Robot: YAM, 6 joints.
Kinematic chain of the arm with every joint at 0, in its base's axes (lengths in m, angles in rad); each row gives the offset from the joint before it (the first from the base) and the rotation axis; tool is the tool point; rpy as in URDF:
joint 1: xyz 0 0 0.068 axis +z
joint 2: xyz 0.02 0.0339 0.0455 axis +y
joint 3: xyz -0.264 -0.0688 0 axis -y
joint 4: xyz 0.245 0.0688 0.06 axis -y
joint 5: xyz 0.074 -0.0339 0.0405 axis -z
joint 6: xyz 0.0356 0 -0.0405 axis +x
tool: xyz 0 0 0 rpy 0 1.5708 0
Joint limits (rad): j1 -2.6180..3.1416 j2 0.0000..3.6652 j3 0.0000..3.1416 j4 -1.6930..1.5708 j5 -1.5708..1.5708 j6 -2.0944..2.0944
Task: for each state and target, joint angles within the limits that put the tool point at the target. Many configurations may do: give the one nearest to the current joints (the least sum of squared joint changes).
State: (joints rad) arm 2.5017 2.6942 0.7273 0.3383 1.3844 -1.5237
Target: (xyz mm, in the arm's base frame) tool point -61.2 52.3 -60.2
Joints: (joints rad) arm 2.8816 2.7566 0.3318 0.2418 1.3601 -1.5237
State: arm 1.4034 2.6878 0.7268 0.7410 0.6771 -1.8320
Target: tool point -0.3 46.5 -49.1
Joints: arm 1.8574 2.6545 0.1021 0.6166 0.3695 -1.8320
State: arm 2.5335 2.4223 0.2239 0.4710 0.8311 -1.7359
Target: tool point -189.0 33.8 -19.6
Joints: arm 3.0958 2.1899 0.3472 0.5281 0.7831 -1.7359
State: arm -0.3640 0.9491 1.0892 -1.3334 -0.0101 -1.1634
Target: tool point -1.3 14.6 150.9
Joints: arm -0.1355 0.1854 0.3327 -1.6930 -0.4131 -1.1634
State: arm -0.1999 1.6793 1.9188 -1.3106 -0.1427 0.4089
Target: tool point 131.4 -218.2 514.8
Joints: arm -1.0325 1.5052 2.1539 -1.2059 -0.0268 0.4089
